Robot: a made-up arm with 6 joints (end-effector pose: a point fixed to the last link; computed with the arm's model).
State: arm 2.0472 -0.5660 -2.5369 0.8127 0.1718 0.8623
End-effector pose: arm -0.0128 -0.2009 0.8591 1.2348 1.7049 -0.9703
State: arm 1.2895 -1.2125 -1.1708 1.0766 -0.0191 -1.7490
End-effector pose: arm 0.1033 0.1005 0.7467 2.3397 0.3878 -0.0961
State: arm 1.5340 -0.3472 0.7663 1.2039 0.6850 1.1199
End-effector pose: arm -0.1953 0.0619 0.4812 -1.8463 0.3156 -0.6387
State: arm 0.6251 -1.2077 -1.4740 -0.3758 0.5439 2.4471
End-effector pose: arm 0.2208 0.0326 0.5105 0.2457 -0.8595 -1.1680
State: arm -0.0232 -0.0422 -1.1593 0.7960 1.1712 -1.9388
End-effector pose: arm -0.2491 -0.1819 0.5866 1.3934 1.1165 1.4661
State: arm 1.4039 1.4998 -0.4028 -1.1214 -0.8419 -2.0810
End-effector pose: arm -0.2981 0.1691 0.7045 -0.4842 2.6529 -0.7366
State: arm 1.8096 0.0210 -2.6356 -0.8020 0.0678 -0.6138
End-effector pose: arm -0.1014 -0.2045 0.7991 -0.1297 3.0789 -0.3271
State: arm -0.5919 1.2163 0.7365 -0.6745 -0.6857 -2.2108
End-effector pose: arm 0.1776 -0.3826 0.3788 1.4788 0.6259 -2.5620
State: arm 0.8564 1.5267 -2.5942 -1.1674 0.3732 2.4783
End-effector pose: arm -0.2881 -0.3912 0.6677 3.1213 -0.0818 0.0051
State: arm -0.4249 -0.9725 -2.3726 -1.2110 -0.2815 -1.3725
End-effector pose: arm 0.1316 -0.1088 0.6832 -0.7919 -1.7129 1.2327
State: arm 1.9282 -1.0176 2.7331 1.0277 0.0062 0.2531
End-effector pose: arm -0.0848 -0.2139 0.7276 1.0977 2.3595 -0.7639
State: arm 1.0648 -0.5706 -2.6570 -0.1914 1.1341 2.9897
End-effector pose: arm -0.1809 -0.0257 0.8057 1.9917 -1.8655 -0.0537
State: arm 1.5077 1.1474 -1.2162 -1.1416 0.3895 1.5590
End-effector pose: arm -0.3153 0.0176 0.7633 -2.6822 1.1440 0.9143
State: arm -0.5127 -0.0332 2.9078 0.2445 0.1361 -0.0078
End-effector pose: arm -0.1427 -0.1870 0.6945 -0.4190 0.5790 -1.9748
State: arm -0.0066 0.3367 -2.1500 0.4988 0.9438 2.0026
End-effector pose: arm -0.3226 -0.1315 0.5994 0.7909 -0.0573 0.4518
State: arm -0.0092 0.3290 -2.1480 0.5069 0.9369 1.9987
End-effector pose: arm -0.3211 -0.1284 0.5992 0.7770 -0.0559 0.4366
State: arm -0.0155 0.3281 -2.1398 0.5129 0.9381 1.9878
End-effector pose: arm -0.3203 -0.1280 0.5971 0.7545 -0.0536 0.4283
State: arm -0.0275 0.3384 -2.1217 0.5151 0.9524 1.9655
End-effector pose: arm -0.3206 -0.1321 0.5920 0.7185 -0.0505 0.4311
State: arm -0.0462 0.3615 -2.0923 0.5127 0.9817 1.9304
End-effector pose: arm -0.3219 -0.1416 0.5839 0.6673 -0.0470 0.4471
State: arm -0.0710 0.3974 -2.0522 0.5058 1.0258 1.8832
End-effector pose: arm -0.3236 -0.1570 0.5734 0.6027 -0.0434 0.4769
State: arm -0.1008 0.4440 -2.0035 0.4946 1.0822 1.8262
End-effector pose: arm -0.3247 -0.1778 0.5621 0.5280 -0.0405 0.5190
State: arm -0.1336 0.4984 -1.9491 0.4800 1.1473 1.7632
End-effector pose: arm -0.3243 -0.2028 0.5513 0.4483 -0.0388 0.5715
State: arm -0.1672 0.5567 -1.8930 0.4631 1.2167 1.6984
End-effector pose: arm -0.3217 -0.2301 0.5425 0.3697 -0.0382 0.6310
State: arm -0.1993 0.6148 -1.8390 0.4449 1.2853 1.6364
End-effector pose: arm -0.3169 -0.2572 0.5363 0.2978 -0.0387 0.6932
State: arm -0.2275 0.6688 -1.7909 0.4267 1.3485 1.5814
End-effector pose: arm -0.3106 -0.2818 0.5326 0.2378 -0.0397 0.7539
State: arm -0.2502 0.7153 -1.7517 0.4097 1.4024 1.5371
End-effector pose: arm -0.3039 -0.3022 0.5310 0.1928 -0.0404 0.8091
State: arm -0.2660 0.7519 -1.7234 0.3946 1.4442 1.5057
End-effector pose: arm -0.2981 -0.3175 0.5305 0.1650 -0.0407 0.8552
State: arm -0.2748 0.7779 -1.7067 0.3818 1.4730 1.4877
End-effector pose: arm -0.2938 -0.3277 0.5305 0.1540 -0.0402 0.8907
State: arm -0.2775 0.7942 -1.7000 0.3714 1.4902 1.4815
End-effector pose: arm -0.2914 -0.3336 0.5306 0.1568 -0.0389 0.9161
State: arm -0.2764 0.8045 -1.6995 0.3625 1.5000 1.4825
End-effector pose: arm -0.2903 -0.3369 0.5306 0.1679 -0.0373 0.9350
